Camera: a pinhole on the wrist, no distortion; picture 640 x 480 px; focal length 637.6 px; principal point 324.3 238.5 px. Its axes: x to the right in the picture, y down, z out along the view. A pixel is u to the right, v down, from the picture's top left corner.
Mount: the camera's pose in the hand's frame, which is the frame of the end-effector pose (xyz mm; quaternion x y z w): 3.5 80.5 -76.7 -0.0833 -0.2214 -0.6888 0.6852
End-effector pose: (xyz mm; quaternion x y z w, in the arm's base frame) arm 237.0 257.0 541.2 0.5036 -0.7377 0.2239 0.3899
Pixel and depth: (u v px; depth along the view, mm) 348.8 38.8 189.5
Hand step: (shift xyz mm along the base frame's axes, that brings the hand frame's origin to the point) -150.7 50.7 -112.9
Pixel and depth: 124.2 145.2 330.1
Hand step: -323.7 61.1 -159.4
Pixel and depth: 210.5 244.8 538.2
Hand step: -471.0 -57.2 -261.9
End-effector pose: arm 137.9 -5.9 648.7 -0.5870 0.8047 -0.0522 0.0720
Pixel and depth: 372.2 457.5 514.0
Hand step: -198.0 7.8 -472.2
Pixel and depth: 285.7 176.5 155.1
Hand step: -122.2 85.1 -77.1
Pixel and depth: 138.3 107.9 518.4
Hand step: -293.3 314.0 -357.6
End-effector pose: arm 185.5 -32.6 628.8 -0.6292 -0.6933 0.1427 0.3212
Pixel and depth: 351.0 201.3 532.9
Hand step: -29.1 5.9 -505.4
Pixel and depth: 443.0 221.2 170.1
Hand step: 41.8 5.1 -148.5
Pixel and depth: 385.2 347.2 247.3
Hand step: 27.8 57.9 -220.8
